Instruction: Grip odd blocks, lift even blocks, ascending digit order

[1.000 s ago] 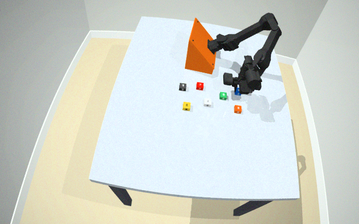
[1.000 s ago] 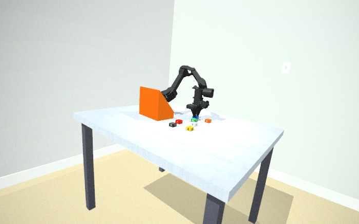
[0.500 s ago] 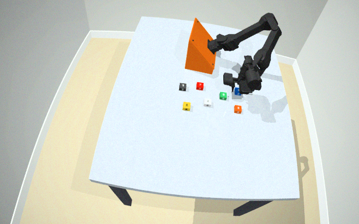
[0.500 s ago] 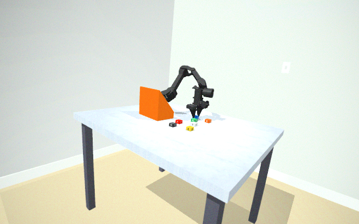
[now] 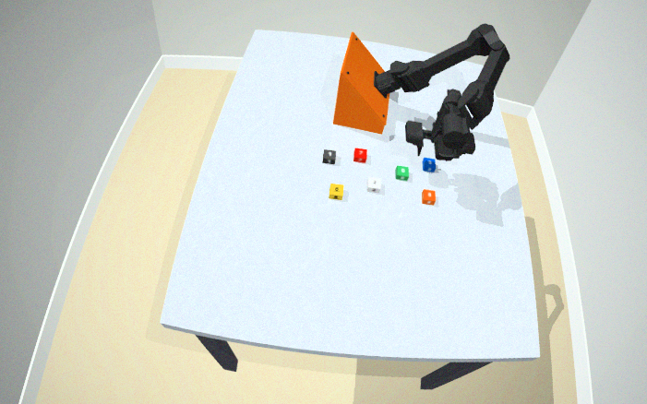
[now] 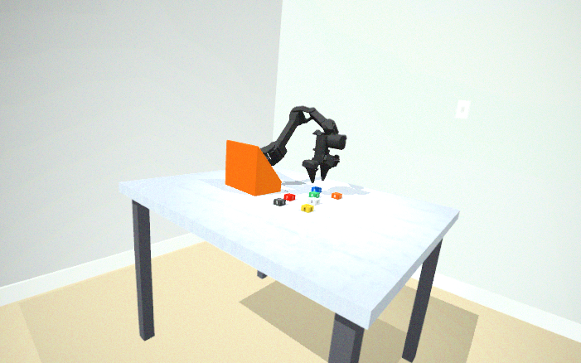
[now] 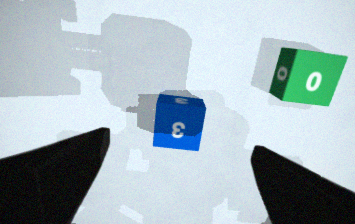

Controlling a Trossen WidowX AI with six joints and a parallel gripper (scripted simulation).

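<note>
My gripper tip is now 4 cm above the blue block. The rest, counted from my gripper tip: white block 15 cm to the right, 9 cm ahead, 4 cm below; then orange block 10 cm ahead, 4 cm below; then green block 8 cm to the right, 4 cm below, 4 cm ahead.
</note>
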